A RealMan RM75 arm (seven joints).
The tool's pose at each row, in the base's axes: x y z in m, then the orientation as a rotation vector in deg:
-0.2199, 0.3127, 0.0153, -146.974, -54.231, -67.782
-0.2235, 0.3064, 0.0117, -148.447, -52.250, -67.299
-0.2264, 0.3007, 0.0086, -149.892, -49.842, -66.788
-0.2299, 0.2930, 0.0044, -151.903, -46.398, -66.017
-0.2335, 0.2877, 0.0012, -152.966, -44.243, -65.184
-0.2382, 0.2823, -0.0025, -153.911, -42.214, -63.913
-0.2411, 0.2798, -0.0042, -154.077, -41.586, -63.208
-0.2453, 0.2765, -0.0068, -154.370, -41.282, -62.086
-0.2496, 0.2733, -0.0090, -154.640, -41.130, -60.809
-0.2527, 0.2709, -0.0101, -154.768, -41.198, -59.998
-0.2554, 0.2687, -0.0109, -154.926, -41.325, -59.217
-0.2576, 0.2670, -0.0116, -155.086, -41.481, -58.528
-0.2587, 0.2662, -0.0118, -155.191, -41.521, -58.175
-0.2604, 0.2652, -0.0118, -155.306, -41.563, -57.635
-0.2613, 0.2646, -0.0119, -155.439, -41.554, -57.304
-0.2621, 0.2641, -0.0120, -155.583, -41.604, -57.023
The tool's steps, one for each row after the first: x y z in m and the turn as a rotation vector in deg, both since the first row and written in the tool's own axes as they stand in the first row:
-0.0074, 0.0024, -0.0023, -0.880, -0.698, 1.298
-0.0138, 0.0047, -0.0042, -1.762, -1.343, 2.877
-0.0223, 0.0082, -0.0066, -3.023, -2.276, 5.111
-0.0289, 0.0098, -0.0088, -3.518, -2.932, 6.588
-0.0365, 0.0108, -0.0114, -3.722, -3.757, 8.077
-0.0403, 0.0108, -0.0130, -3.536, -4.095, 8.622
-0.0458, 0.0106, -0.0152, -3.219, -4.738, 9.013
-0.0511, 0.0102, -0.0176, -2.802, -5.465, 9.334
-0.0545, 0.0101, -0.0198, -2.496, -5.926, 9.432
-0.0575, 0.0101, -0.0218, -2.226, -6.397, 9.478
-0.0599, 0.0100, -0.0234, -2.004, -6.830, 9.483
-0.0610, 0.0100, -0.0242, -1.911, -7.059, 9.509
-0.0623, 0.0097, -0.0257, -1.737, -7.385, 9.568
-0.0631, 0.0096, -0.0264, -1.682, -7.612, 9.617
-0.0638, 0.0095, -0.0271, -1.657, -7.828, 9.613

